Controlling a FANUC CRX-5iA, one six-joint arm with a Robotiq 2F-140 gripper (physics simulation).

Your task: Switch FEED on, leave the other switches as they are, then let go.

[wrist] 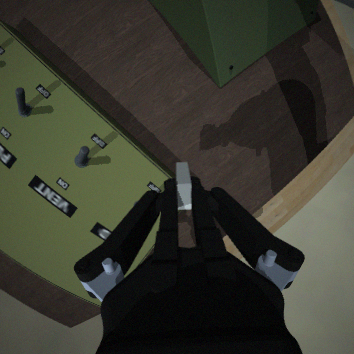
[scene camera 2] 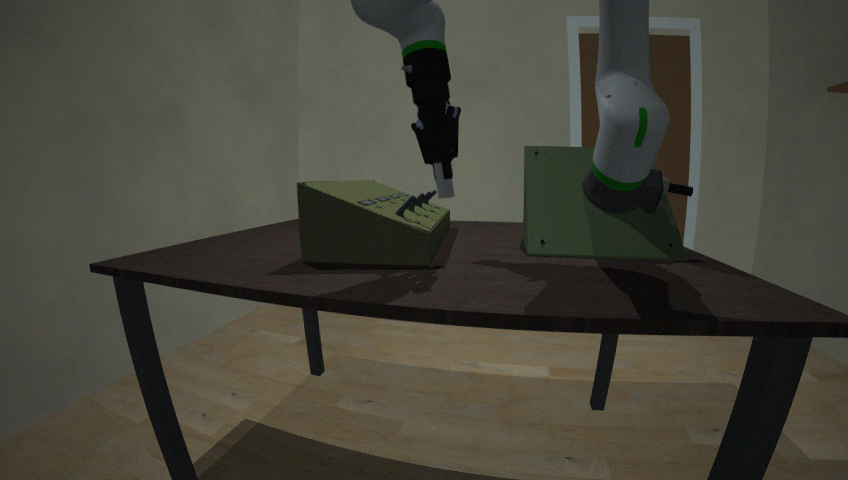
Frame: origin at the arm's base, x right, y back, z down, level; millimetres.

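Seen in the pictures: gripper, fingertip midpoint: [wrist: 181, 171] [scene camera 2: 446, 197]; arm's base, link origin: [scene camera 2: 612, 189].
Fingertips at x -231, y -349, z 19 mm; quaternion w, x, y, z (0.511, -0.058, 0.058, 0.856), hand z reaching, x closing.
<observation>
Pixels of each thing's top centre, then the offset from my fingertips to it. Level surfaces: height alone.
- lever, top centre: [wrist: 11, 99] dx +212, dy -133, dz -5 mm
- FEED label, top centre: [wrist: 113, 240] dx -41, dy -157, dz +5 mm
- dark table, surface height: dz +122 mm
The yellow-green switch box [scene camera 2: 363, 240] [wrist: 30, 220] stands on the table, its sloped panel carrying a row of dark levers. In the scene view the levers [scene camera 2: 410, 205] lean toward the panel's low edge. In the wrist view the VENT lever [wrist: 82, 157] and another lever [wrist: 21, 102] show, with OFF labels on the low-edge side. The FEED label [wrist: 101, 231] is mostly covered by the gripper's linkage, and the FEED lever is almost wholly hidden there. My gripper [scene camera 2: 445, 187] [wrist: 181, 171] is shut and empty, its tips near the panel's low edge, beside the lever tips.
A green sloped housing [scene camera 2: 556, 202] [wrist: 240, 35] stands on the dark table [scene camera 2: 238, 261] [wrist: 135, 95] to the right in the scene view. A grey arm part [scene camera 2: 630, 130] hangs in front of it. A door [scene camera 2: 678, 130] is behind.
</observation>
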